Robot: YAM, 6 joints.
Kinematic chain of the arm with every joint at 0, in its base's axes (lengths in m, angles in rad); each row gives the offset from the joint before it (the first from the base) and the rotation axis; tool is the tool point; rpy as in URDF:
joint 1: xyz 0 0 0.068 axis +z
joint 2: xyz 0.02 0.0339 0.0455 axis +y
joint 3: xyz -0.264 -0.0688 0 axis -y
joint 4: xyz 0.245 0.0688 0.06 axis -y
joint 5: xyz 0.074 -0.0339 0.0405 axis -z
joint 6: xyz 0.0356 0 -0.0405 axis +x
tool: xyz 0 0 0 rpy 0 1.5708 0
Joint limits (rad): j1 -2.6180..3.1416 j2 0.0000..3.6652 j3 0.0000..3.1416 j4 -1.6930..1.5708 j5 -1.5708..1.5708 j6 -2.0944..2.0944
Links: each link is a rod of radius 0.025 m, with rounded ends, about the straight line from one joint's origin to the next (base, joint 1, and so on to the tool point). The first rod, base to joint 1, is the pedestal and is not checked.
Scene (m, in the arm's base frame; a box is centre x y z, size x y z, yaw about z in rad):
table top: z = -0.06
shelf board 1: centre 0.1 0.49 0 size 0.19 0.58 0.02 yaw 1.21
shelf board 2: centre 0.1 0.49 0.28 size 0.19 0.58 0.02 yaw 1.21
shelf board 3: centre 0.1 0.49 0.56 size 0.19 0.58 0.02 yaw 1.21
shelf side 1: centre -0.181 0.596 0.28 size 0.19 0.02 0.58 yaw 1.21
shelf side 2: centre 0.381 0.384 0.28 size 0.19 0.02 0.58 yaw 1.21
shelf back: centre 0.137 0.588 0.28 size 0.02 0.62 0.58 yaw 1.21
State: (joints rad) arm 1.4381 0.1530 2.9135 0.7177 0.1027 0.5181
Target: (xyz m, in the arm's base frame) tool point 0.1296 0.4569 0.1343
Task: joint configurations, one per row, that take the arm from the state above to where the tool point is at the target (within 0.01 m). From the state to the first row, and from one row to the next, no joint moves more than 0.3 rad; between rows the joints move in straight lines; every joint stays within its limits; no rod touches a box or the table.
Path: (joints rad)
1: 1.4280 0.3377 2.6405 0.6241 0.1041 0.5181
2: 1.4179 0.5225 2.3675 0.5304 0.1054 0.5181
3: 1.4078 0.7072 2.0946 0.4368 0.1068 0.5181
4: 1.3977 0.8920 1.8216 0.3432 0.1082 0.5181
5: 1.3876 1.0767 1.5486 0.2495 0.1096 0.5181
6: 1.3775 1.2615 1.2756 0.1559 0.1109 0.5181
7: 1.3674 1.4462 1.0026 0.0623 0.1123 0.5181
8: 1.3573 1.6309 0.7297 -0.0314 0.1137 0.5181
9: 1.3390 1.8137 0.9412 0.0618 0.1113 0.5181
10: 1.3207 1.9964 1.1528 0.1549 0.1088 0.5181
11: 1.3024 2.1792 1.3644 0.2481 0.1064 0.5181

